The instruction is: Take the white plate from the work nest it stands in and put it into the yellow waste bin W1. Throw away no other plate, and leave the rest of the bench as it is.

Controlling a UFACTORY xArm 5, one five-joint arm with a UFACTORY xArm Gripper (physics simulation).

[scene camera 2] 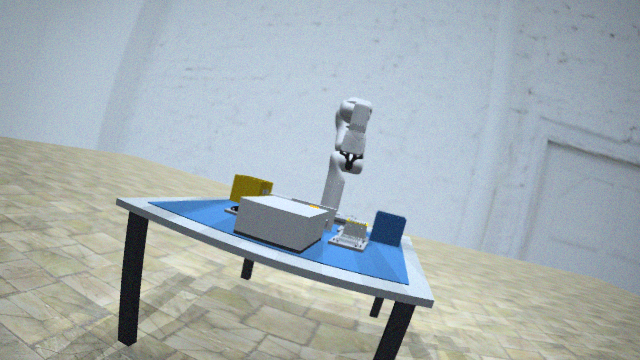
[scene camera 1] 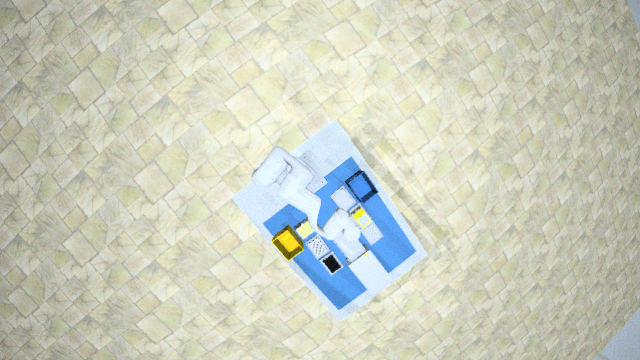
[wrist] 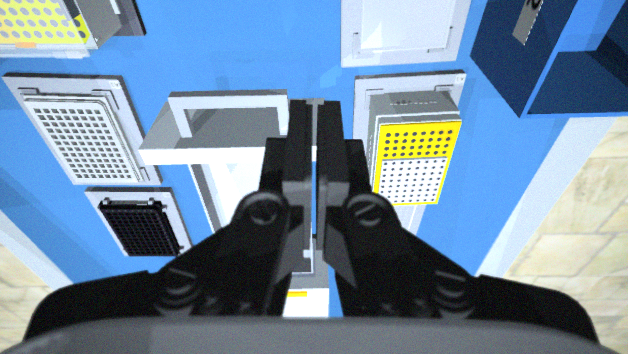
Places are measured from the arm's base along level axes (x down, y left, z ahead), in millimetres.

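Pixels of known places: gripper, fingertip midpoint: (scene camera 2: 347,170) (wrist: 314,136).
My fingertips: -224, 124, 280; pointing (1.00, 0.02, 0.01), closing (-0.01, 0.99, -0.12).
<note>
For each thing: its top centre in the pictures, then the offset to it from my fingertips, as dx, dy, dz.
- white plate at its top centre: (wrist: 87,146) (scene camera 1: 317,247) +234, -241, +225
- light grey work nest at its top centre: (wrist: 90,142) (scene camera 1: 317,247) +243, -241, +225
- yellow waste bin W1 at its top centre: (scene camera 2: 254,178) (scene camera 1: 287,246) +141, -395, +69
- black plate at its top centre: (wrist: 141,234) (scene camera 1: 332,264) +234, -213, +399
- yellow tip box at its top centre: (scene camera 1: 306,230) +183, -240, +47
- yellow-and-white box at its top centre: (wrist: 412,171) (scene camera 2: 358,220) (scene camera 1: 362,218) +184, +139, +170
- dark blue bin at its top centre: (scene camera 2: 391,215) (scene camera 1: 363,187) +141, +235, -34
The white plate (scene camera 1: 317,246) (wrist: 82,142) with a grid of square wells stands in a light grey work nest (wrist: 124,112), at the left in the wrist view. The yellow waste bin W1 (scene camera 1: 287,242) (scene camera 2: 246,188) stands at the edge of the blue mat, near that nest; it does not show in the wrist view. My gripper (scene camera 2: 349,167) (wrist: 314,136) is shut and empty, with its fingertips pointing down high above the middle of the bench. In scene camera 1 the arm hides the fingers.
A black plate (scene camera 1: 330,263) (wrist: 140,227) and a yellow tip box (scene camera 1: 304,229) (wrist: 35,22) flank the white plate's nest. Across stand a yellow-and-white box (scene camera 1: 361,218) (wrist: 417,160) and a dark blue bin (scene camera 1: 361,186) (scene camera 2: 388,228). A white machine (scene camera 1: 372,270) (scene camera 2: 280,222) stands at the far end.
</note>
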